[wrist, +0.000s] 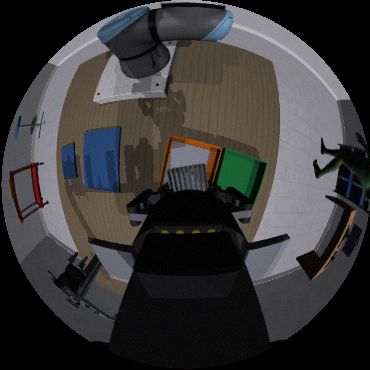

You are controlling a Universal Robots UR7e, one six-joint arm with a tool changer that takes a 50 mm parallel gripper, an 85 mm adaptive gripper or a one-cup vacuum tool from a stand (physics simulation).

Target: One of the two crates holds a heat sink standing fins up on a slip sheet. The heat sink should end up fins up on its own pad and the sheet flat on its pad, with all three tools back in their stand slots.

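Places are measured from the arm's base along level axes (x ahead, y left, z up), in millimetres.
Pixels of known places: arm's base, origin of its link: [145, 60].
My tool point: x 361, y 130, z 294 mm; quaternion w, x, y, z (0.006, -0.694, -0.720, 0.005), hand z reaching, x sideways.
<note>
For each thing: its top centre in the pictures, then the offset to it from my tool point. "spot": a spot on its surface instead. Level surfaces: height alone.
- grey heat sink, centre of its top: [190, 199] dx +12, dy +3, dz -161 mm
- orange crate, a spot on its surface: [166, 161] spot: dx -29, dy -62, dz -338 mm
- light grey slip sheet, centre of its top: [184, 172] dx +1, dy -11, dz -336 mm
- green crate, centre of its top: [238, 187] dx +35, dy +138, dz -298 mm
- large blue pad, a spot on its surface: [102, 160] spot: dx -44, dy -278, dz -331 mm
- small blue pad, a spot on its surface: [69, 161] spot: dx -57, dy -476, dz -331 mm
- wooden table, height of its surface: dz -341 mm
My gripper [189, 188] is shut on the grey heat sink [188, 177], whose ribbed fins show between the fingertips. The heat sink is held above the orange crate [166, 161] and hides part of it. A light grey slip sheet [192, 154] lies on the floor of the orange crate. The green crate [243, 172] stands right beside it and looks empty. A large blue pad [102, 160] and a small blue pad [69, 161] lie to the left; which is for which part, I cannot tell. The tool stand cannot be made out.
The arm's base [145, 62] stands on a light mounting plate [112, 89] at the top. The wooden table [235, 105] carries the crates and pads. A red frame [36, 185] stands off the table at the left, and a person [345, 162] is at the right.
</note>
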